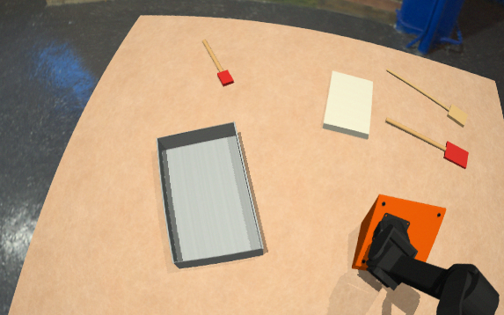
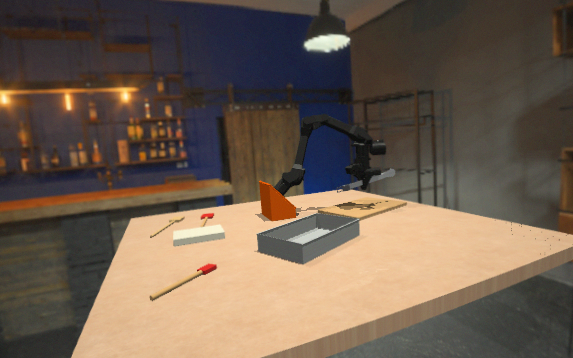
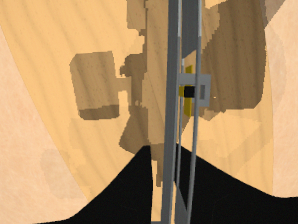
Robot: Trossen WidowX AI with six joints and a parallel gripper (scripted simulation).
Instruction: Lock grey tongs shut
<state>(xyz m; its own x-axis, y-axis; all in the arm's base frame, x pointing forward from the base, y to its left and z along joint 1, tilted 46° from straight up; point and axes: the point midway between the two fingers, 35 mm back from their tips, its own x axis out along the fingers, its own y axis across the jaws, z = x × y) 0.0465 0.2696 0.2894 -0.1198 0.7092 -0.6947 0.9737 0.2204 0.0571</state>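
Right now my gripper tip is 4 cm to the left of the yellow piece and 3 cm below it. From my gripper tip the other things lie so: grey roasting tin: 35 cm ahead, 37 cm to the right, 6 cm below; then cream block: 12 cm ahead, 74 cm to the right, 8 cm below; then wooden board: 1 cm behind, 8 cm below.
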